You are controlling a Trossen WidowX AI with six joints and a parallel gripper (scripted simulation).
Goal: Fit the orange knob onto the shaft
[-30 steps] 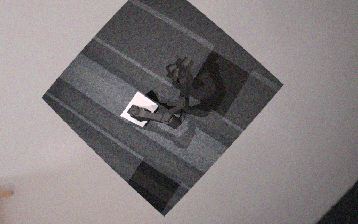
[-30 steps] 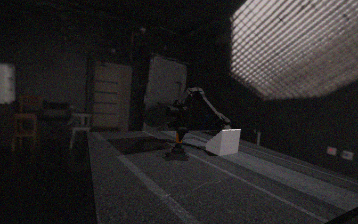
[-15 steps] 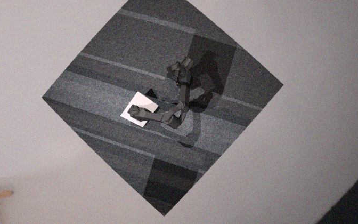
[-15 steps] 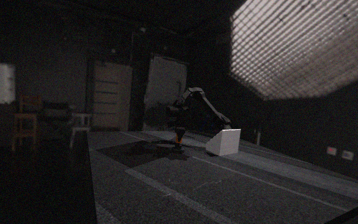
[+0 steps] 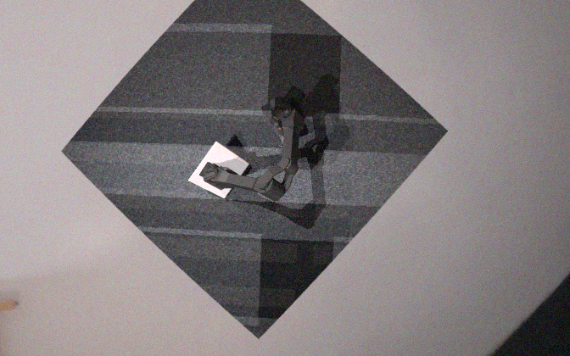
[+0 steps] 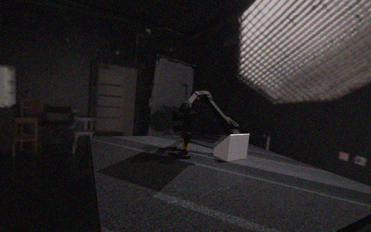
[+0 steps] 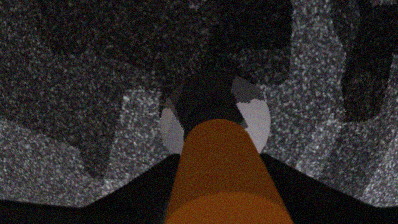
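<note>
Right now my gripper tip is 2 cm below the orange knob. Round my gripper tip: dark pedestal base (4 cm below).
</note>
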